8 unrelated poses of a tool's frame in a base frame.
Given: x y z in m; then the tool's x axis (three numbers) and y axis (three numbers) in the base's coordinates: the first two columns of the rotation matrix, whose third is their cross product.
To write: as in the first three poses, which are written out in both.
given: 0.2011 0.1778 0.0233 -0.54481 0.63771 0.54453 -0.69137 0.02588 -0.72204
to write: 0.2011 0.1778 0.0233 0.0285 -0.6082 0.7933 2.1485
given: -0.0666 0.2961 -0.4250 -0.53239 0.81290 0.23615 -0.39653 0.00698 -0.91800
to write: -0.0666 0.2961 -0.4250 -0.2104 -0.6170 0.7583 2.2185
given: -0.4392 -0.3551 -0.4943 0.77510 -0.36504 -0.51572 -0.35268 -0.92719 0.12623
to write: -0.4392 -0.3551 -0.4943 0.9421 -0.1905 -0.2760 3.1192
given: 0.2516 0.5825 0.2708 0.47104 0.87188 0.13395 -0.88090 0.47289 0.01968
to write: 0.2516 0.5825 0.2708 0.0831 -0.1019 0.9913 1.0845
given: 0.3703 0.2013 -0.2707 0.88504 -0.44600 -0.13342 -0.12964 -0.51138 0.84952
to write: 0.3703 0.2013 -0.2707 0.9627 -0.1906 -0.1923 2.1753
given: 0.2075 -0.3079 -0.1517 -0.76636 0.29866 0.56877 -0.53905 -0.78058 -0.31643
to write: 0.2075 -0.3079 -0.1517 0.2595 -0.2446 0.9343 2.6767
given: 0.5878 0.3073 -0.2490 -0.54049 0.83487 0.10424 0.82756 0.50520 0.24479
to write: 0.5878 0.3073 -0.2490 0.4792 0.8675 0.1336 3.1142
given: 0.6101 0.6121 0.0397 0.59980 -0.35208 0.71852 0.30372 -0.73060 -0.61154
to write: 0.6101 0.6121 0.0397 -0.8768 0.0159 -0.4806 2.3906
